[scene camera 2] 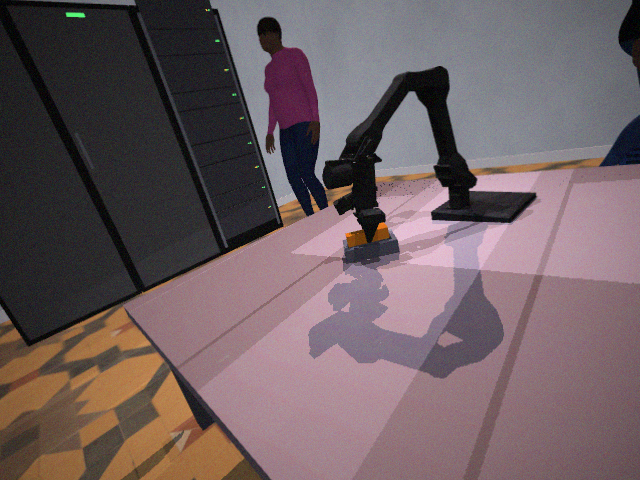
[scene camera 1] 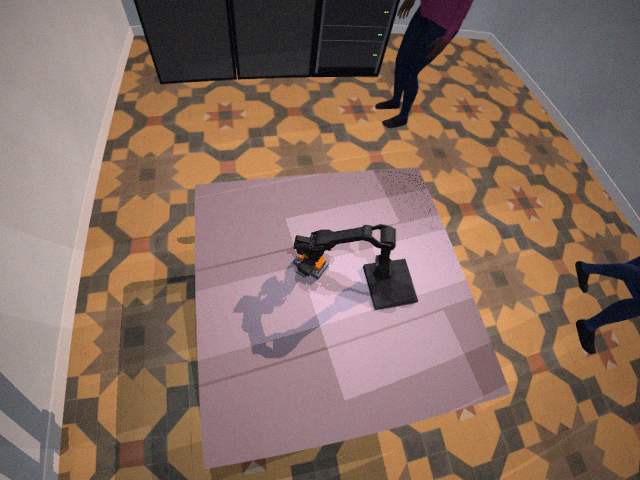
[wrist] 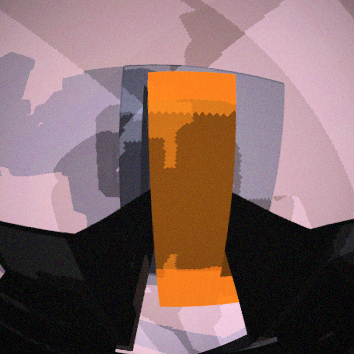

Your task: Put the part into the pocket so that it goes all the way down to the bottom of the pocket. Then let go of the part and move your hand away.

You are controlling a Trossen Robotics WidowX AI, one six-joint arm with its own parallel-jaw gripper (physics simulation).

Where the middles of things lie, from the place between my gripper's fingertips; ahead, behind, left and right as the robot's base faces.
Now: hand 2 cm above the grey pocket block [wrist: 259, 101] and 1 cm past it. The rest, counted from my hand: orange part [wrist: 191, 114] (1 cm behind, 1 cm above).
